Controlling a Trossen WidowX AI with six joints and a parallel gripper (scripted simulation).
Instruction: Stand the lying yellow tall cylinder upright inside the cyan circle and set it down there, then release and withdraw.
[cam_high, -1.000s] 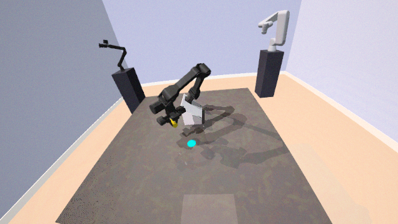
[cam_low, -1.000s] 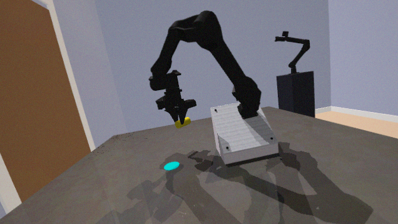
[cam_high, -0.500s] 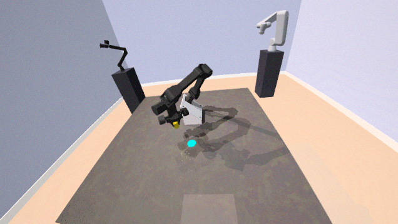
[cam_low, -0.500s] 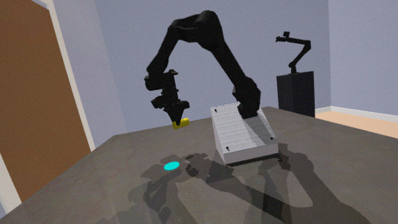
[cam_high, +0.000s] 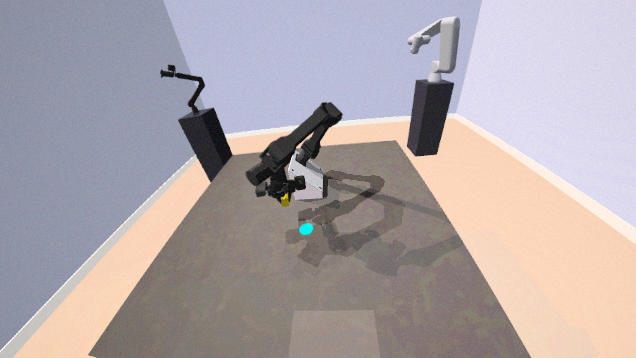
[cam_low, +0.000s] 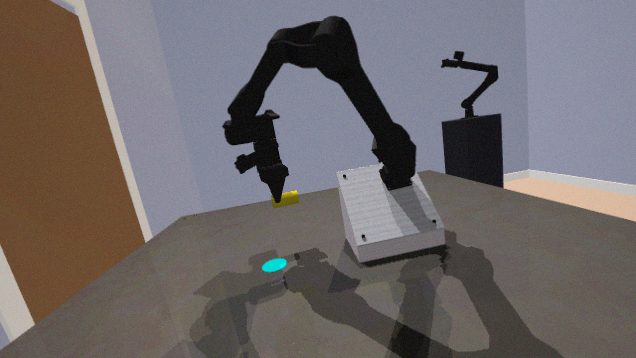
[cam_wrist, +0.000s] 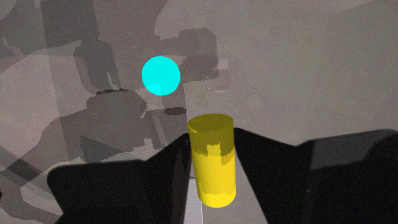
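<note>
Right now the yellow tall cylinder is 20 mm behind my gripper tip. The rest, counted from my gripper tip: cyan circle (30 mm ahead, 70 mm to the left, 140 mm below).
</note>
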